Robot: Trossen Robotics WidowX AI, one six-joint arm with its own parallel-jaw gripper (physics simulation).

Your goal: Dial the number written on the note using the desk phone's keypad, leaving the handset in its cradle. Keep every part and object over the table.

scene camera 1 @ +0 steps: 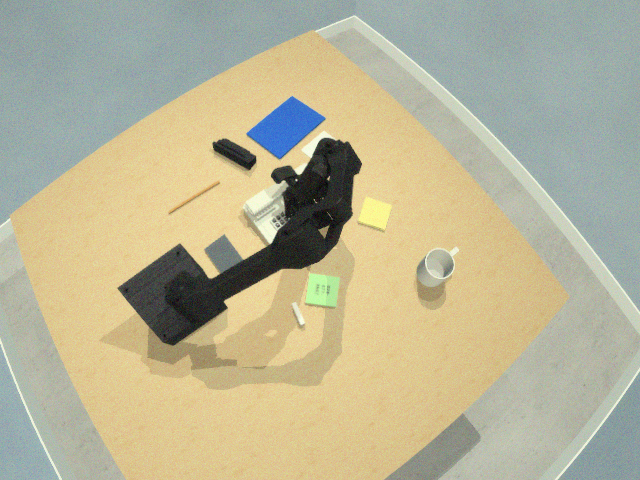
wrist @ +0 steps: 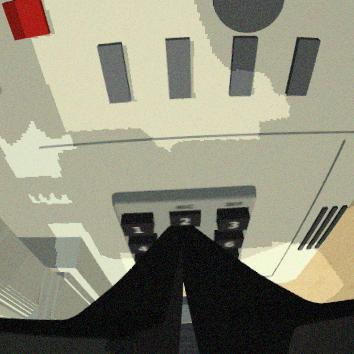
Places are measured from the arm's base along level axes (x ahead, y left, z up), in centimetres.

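Where they show: gripper, fingertip midpoint: (scene camera 1: 287, 217) (wrist: 180, 236); arm's base, origin of the base link: (scene camera 1: 182, 288).
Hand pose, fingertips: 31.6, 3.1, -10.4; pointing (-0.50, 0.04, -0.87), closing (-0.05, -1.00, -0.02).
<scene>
Things, the pixels of their top centre, and the offset from my fingertips, as dx, dy, dz.
- 2 key, middle of its top: (wrist: 185, 221) +0.8, -0.2, -0.1
- 1 key, middle of its top: (wrist: 137, 229) +0.8, +1.4, +0.1
- 3 key, middle of its top: (wrist: 233, 224) +0.8, -1.8, +0.1
- green note, middle of its top: (scene camera 1: 322, 289) -4.3, -20.3, -1.9
- yellow pad, middle of its top: (scene camera 1: 375, 212) +19.8, -12.4, -1.8
- mug, middle of its top: (scene camera 1: 444, 259) +22.5, -34.3, +5.7
- blue folder, middle of its top: (scene camera 1: 286, 124) +18.1, +26.1, -2.1
- white sheet, middle of its top: (scene camera 1: 319, 145) +21.7, +14.0, -2.8
- black stapler, middle of its top: (scene camera 1: 233, 148) +0.3, +27.0, +0.8
- pencil, middle of its top: (scene camera 1: 193, 196) -16.9, +22.6, -2.2
- grey pad, middle of its top: (wrist: 184, 314) (scene camera 1: 228, 261) -19.0, +0.2, -2.1
- white stick, middle of its top: (scene camera 1: 298, 313) -12.8, -21.4, -0.8
The desk phone (scene camera 1: 261, 206) (wrist: 165, 165) is partly covered by the arm in the scene view. Its white handset (scene camera 1: 264, 200) appears to lie along the phone's side. My gripper (wrist: 180, 236) is shut and empty, tips at the lower edge of the 2 key (wrist: 185, 218). That key looks sunk below the 1 key (wrist: 138, 223) and the 3 key (wrist: 233, 219). The 4 and 6 keys show partly; my fingers hide the lower rows. In the scene view the arm hides the fingertips. The green note (scene camera 1: 322, 290) bears dark writing too small to read.
A yellow pad (scene camera 1: 375, 213) and a mug (scene camera 1: 435, 266) stand right of the phone. A blue folder (scene camera 1: 285, 126), a white sheet (scene camera 1: 313, 146) and a black stapler (scene camera 1: 234, 153) lie beyond it. A pencil (scene camera 1: 194, 197), a grey pad (scene camera 1: 223, 253) and a white stick (scene camera 1: 298, 314) lie nearer the base.
</scene>
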